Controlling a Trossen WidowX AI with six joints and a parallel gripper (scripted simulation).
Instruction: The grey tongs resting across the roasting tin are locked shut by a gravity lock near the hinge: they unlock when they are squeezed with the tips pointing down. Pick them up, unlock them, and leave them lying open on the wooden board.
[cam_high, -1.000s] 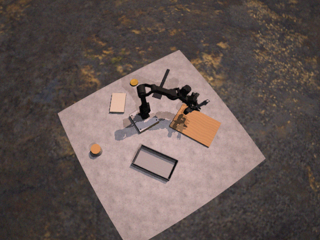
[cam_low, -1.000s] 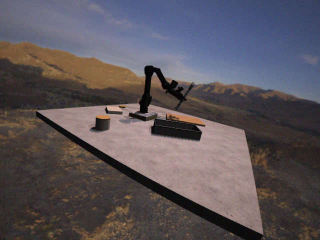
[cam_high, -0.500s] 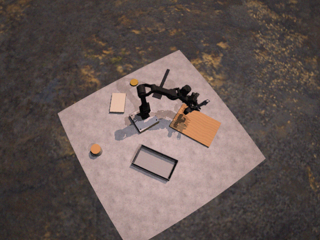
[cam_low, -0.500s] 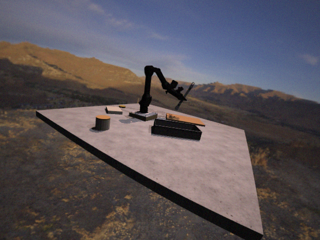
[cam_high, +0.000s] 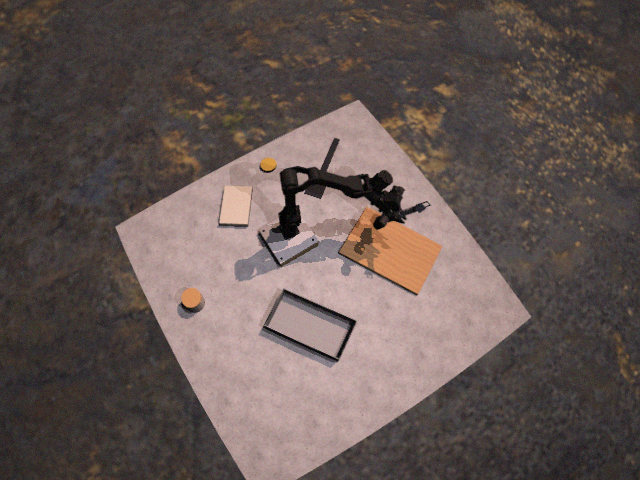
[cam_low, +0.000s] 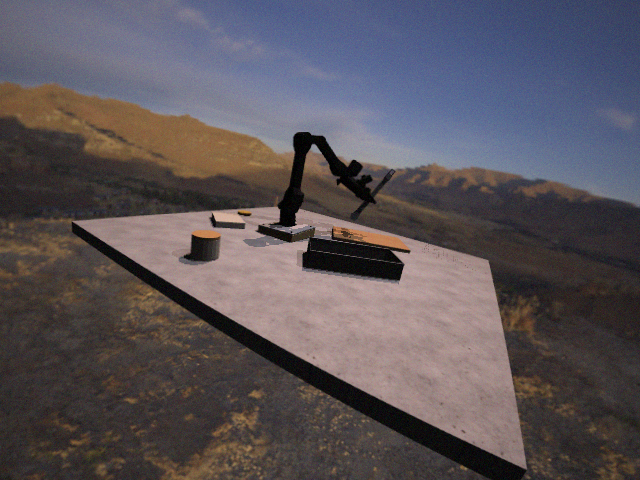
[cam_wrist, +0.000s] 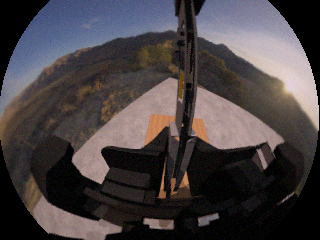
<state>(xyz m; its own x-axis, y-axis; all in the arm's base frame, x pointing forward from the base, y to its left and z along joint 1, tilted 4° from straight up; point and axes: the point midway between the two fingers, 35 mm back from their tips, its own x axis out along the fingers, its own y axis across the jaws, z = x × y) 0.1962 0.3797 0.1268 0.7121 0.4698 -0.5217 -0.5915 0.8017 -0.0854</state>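
Now: the wooden board 2 cm ahead of my gripper tip, 5 cm to the right of it and 17 cm below it. Also, from my gripper tip: roasting tin: 17 cm ahead, 47 cm to the right, 15 cm below; pale flat block: 43 cm behind, 54 cm to the right, 17 cm below; black spatula: 43 cm behind, 13 cm to the right, 18 cm below.
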